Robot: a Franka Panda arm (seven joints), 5 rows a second.
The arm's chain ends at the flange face. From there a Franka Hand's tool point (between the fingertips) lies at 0.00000 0.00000 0.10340 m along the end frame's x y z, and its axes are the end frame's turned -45 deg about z.
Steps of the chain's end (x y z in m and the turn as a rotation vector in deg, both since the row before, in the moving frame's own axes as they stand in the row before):
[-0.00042 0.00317 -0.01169 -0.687 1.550 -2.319]
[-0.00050 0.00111 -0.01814 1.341 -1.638 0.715]
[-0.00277 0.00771 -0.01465 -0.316 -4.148 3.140]
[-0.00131 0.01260 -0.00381 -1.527 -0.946 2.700]
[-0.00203 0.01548 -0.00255 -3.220 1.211 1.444]
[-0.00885 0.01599 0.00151 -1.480 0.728 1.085]
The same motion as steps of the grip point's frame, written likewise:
[-0.00138 0.00478 -0.01174 -1.582 0.610 -2.319]
[-0.00149 -0.00337 -0.01821 2.106 -0.210 0.715]
[-0.01297 -0.00155 -0.01492 2.710 -3.157 3.140]
[-0.01301 0.00865 -0.00386 -0.411 -1.749 2.700]
[-0.01501 0.01513 -0.00274 -3.133 -1.421 1.444]
[-0.01855 0.00786 0.00147 -1.561 -0.532 1.085]

